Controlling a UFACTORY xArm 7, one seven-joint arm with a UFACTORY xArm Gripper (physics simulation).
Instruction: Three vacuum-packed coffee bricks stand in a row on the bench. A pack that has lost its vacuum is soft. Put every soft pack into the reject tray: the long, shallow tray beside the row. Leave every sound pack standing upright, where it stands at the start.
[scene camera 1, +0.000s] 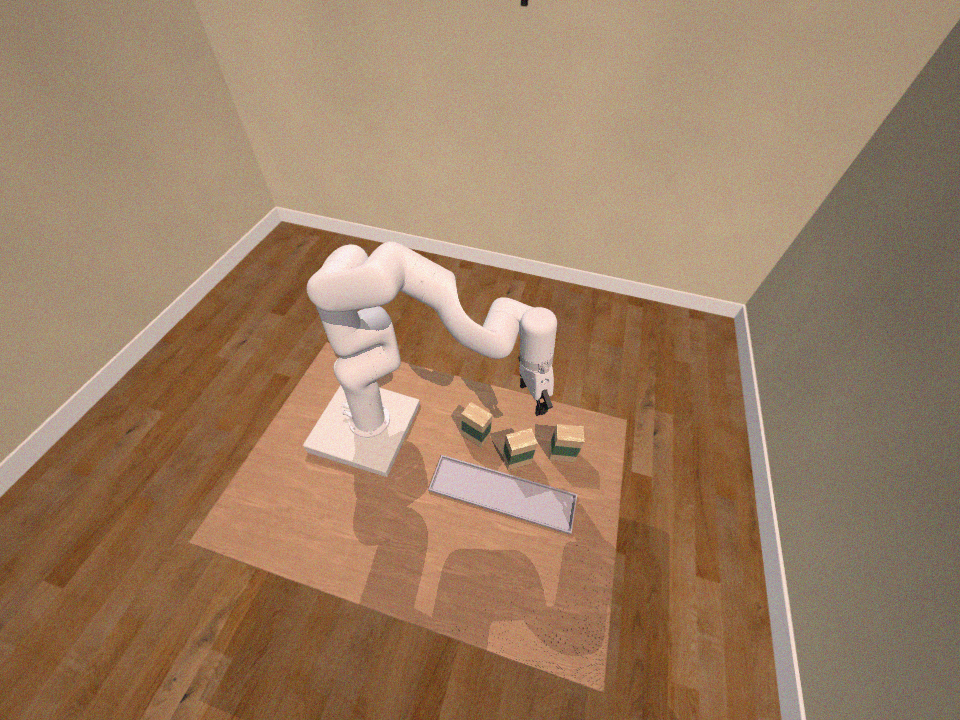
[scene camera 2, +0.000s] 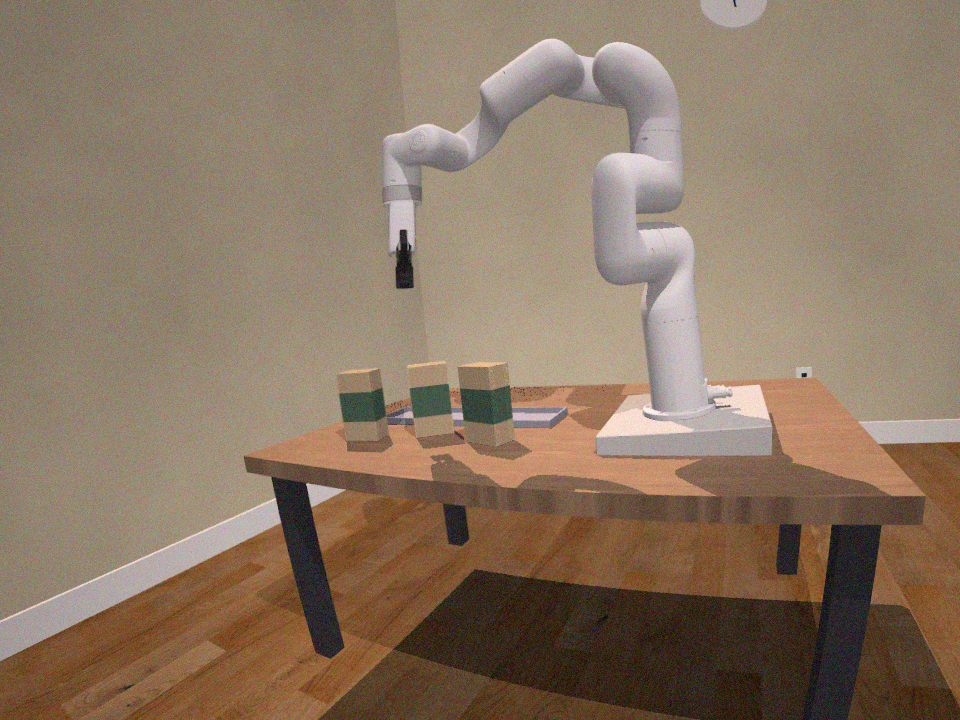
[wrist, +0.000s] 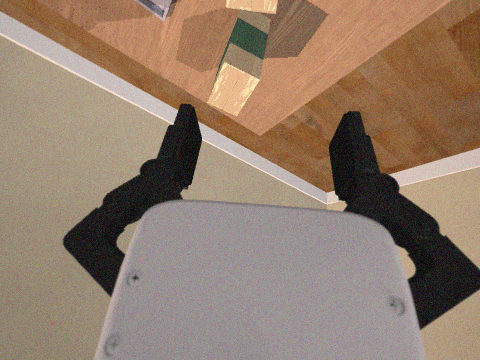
Labels:
my gripper: scene camera 1 533, 399; scene camera 2; wrist
coffee pack: scene camera 1 567, 440; scene camera 2; wrist
same spot on coffee pack: (wrist: 239, 71) = (scene camera 2: 374, 369)
same spot on my gripper: (wrist: 438, 285) = (scene camera 2: 406, 237)

